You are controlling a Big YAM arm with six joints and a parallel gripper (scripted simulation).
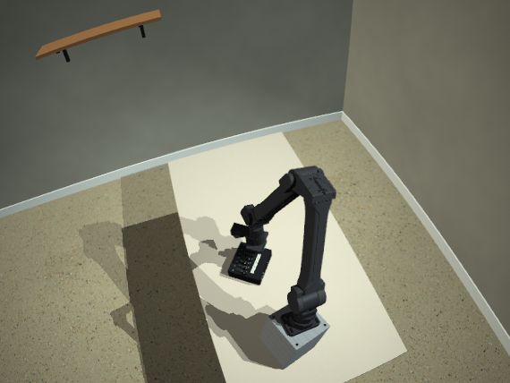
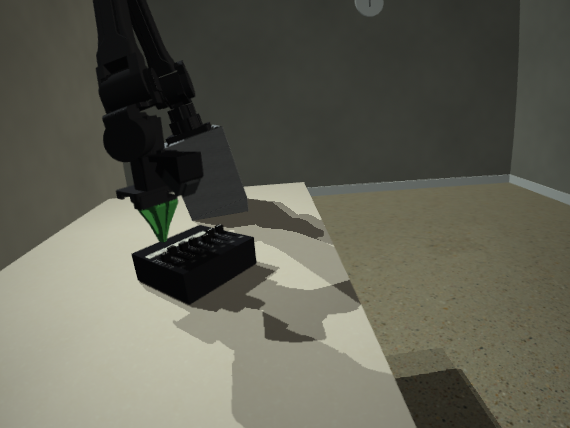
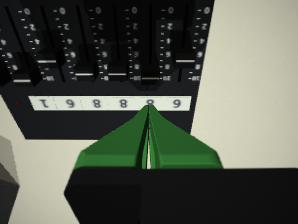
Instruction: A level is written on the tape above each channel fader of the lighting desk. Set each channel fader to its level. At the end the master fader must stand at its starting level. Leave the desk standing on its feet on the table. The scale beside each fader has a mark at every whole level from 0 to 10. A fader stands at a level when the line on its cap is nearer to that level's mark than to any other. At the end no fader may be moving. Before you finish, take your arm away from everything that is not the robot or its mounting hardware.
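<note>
My hand is 20 mm to the right of the channel 2 fader, 20 mm short of it and 20 mm above it. From my hand the other things lie so: master fader cap (90 mm to the left, 60 mm behind, 20 mm below); channel 1 fader cap (40 mm ahead, 20 mm below, 10 mm to the left).
</note>
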